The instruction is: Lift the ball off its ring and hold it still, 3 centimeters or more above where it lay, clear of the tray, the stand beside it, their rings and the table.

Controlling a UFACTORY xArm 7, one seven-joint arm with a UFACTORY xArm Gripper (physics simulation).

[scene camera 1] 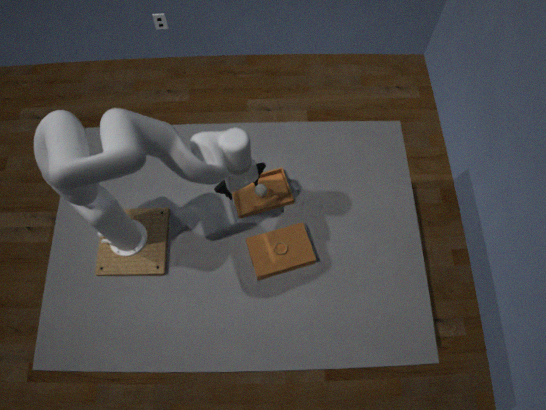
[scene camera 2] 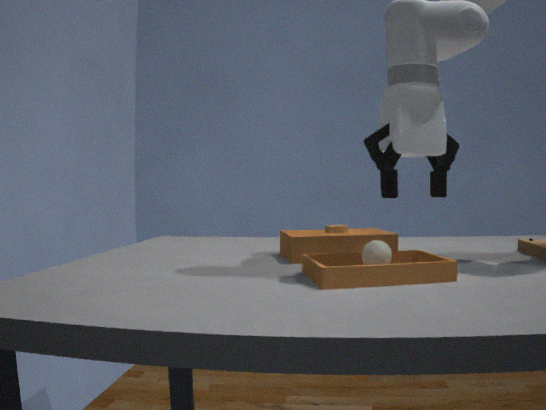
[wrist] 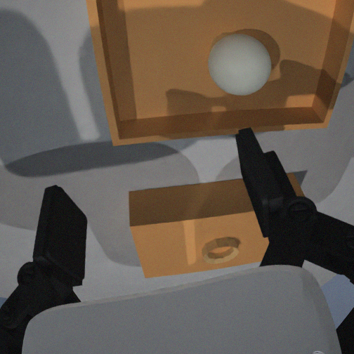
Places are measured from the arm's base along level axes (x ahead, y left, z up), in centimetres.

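Pixels of known places: gripper, fingertip midpoint: (scene camera 1: 241, 188) (scene camera 2: 414, 197); arm's base, origin of the base link: (scene camera 1: 128, 238).
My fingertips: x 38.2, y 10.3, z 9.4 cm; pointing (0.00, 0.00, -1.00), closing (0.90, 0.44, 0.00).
Ahead of a thing's pixels: the offset from my fingertips to its top centre. "*": to the spot under its first point. Level surfaces: height alone.
The pale ball @[dx +6.1, dy +3.0, dz -5.9 cm] (scene camera 1: 261, 190) (scene camera 2: 376, 253) (wrist: 240, 64) sits inside the orange tray @[dx +6.1, dy +3.0, dz -8.4 cm] (scene camera 1: 265, 209) (scene camera 2: 390, 276) (wrist: 175, 126); the ring under it is hidden. My gripper (scene camera 1: 242, 182) (scene camera 2: 414, 196) (wrist: 150, 177) is open and empty, pointing down. In the scene camera 2 view it hangs well above the tray, and its fingers are to the right of the ball. In the wrist view the ball lies beyond the right fingertip, outside the gap between the fingers.
An orange stand (scene camera 1: 297, 240) (scene camera 2: 300, 247) (wrist: 165, 250) is beside the tray, with an empty ring @[* dx +9.1, dy -18.8, dz -5.8 cm] (scene camera 1: 275, 249) (scene camera 2: 336, 229) (wrist: 220, 258) on top. The arm's wooden base plate (scene camera 1: 150, 265) (scene camera 2: 535, 247) is on the grey table @[dz -11.2 cm] (scene camera 1: 350, 310) (scene camera 2: 200, 310).
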